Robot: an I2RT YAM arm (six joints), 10 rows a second.
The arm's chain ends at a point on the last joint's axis. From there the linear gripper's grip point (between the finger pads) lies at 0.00 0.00 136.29 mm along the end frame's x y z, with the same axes.
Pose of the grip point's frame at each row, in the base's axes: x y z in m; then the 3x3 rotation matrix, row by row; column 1 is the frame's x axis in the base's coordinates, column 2 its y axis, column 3 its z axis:
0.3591 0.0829 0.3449; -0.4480 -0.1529 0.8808; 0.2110 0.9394 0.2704; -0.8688 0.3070 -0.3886
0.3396 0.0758 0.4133; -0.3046 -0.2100 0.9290; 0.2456 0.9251 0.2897; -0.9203 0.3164 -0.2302
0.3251 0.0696 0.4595; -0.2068 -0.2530 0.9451; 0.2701 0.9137 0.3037; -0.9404 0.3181 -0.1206
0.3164 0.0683 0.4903; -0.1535 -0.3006 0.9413; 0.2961 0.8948 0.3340; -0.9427 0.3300 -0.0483
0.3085 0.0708 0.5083; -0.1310 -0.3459 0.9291; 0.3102 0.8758 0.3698; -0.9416 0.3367 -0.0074
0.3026 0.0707 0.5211; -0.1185 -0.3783 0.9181; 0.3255 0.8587 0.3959; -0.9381 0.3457 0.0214
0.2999 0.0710 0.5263; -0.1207 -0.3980 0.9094; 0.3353 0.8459 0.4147; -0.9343 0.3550 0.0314
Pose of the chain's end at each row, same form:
0.2391 0.0460 0.3979; -0.4480 -0.1529 0.8808; 0.2110 0.9394 0.2704; -0.8688 0.3070 -0.3886
0.2130 0.0363 0.4447; -0.3046 -0.2100 0.9290; 0.2456 0.9251 0.2897; -0.9203 0.3164 -0.2302
0.1963 0.0282 0.4759; -0.2068 -0.2530 0.9451; 0.2701 0.9137 0.3037; -0.9404 0.3181 -0.1206
0.1881 0.0228 0.4969; -0.1535 -0.3006 0.9413; 0.2961 0.8948 0.3340; -0.9427 0.3300 -0.0483
0.1819 0.0204 0.5093; -0.1310 -0.3459 0.9291; 0.3102 0.8758 0.3698; -0.9416 0.3367 -0.0074
0.1775 0.0167 0.5182; -0.1185 -0.3783 0.9181; 0.3255 0.8587 0.3959; -0.9381 0.3457 0.0214
0.1760 0.0145 0.5220; -0.1207 -0.3980 0.9094; 0.3353 0.8459 0.4147; -0.9343 0.3550 0.0314

